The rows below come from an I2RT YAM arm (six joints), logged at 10 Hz.
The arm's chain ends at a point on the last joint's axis. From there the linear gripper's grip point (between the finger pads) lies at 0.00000 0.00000 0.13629 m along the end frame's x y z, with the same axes.
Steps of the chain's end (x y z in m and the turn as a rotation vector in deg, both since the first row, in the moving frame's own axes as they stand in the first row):
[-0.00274 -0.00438 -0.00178 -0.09 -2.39 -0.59]
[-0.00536 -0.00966 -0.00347 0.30 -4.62 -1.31]
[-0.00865 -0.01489 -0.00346 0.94 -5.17 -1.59]
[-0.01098 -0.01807 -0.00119 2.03 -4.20 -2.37]
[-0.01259 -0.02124 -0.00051 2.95 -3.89 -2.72]
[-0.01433 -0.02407 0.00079 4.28 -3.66 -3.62]
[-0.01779 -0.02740 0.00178 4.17 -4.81 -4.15]
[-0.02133 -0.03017 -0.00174 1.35 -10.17 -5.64]
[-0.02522 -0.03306 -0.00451 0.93 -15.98 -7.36]
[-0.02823 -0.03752 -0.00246 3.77 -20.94 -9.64]
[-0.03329 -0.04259 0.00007 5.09 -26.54 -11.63]
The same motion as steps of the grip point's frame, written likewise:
[-0.00842 -0.00414 -0.00190 -0.09 -2.39 -0.59]
[-0.01634 -0.01025 -0.00391 0.30 -4.62 -1.31]
[-0.02096 -0.01695 -0.00403 0.94 -5.17 -1.59]
[-0.02106 -0.02269 -0.00164 2.03 -4.20 -2.37]
[-0.02199 -0.02803 -0.00100 2.95 -3.89 -2.72]
[-0.02334 -0.03395 0.00013 4.28 -3.66 -3.62]
[-0.02956 -0.03688 0.00094 4.17 -4.81 -4.15]
[-0.04551 -0.03217 -0.00392 1.35 -10.17 -5.64]
[-0.06278 -0.03282 -0.00979 0.93 -15.98 -7.36]
[-0.07742 -0.04211 -0.01173 3.77 -20.94 -9.64]
[-0.09489 -0.04790 -0.01476 5.09 -26.54 -11.63]

